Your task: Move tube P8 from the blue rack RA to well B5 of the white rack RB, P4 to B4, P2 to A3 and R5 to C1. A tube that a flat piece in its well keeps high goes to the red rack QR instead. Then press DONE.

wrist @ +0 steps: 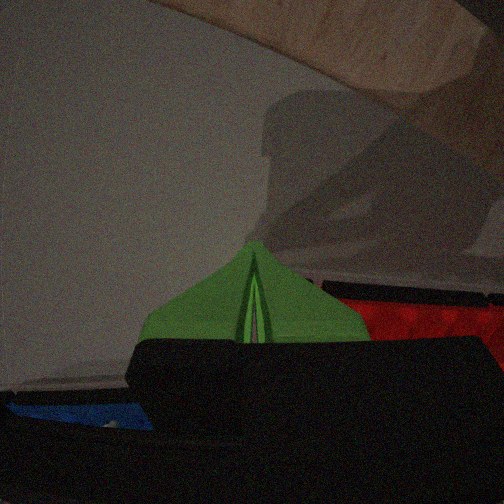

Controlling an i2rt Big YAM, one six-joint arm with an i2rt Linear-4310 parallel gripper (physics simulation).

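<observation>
My gripper (254, 250) fills the lower middle of the wrist view. Its two green fingers meet at the tips with only a thin slit between them, and nothing shows between them. The black gripper body (310, 400) hides everything below. A red surface (430, 320) with a black edge along its top lies just right of the fingers, partly hidden by the gripper body. A blue strip (80, 415) shows at the lower left, mostly hidden. No tubes, cap labels or white rack are visible.
A grey surface (100, 175) spreads ahead and to the left. A wooden surface (340, 45) crosses the top right. The arm's dark shadow (370, 200) falls on the grey surface beyond the fingertips.
</observation>
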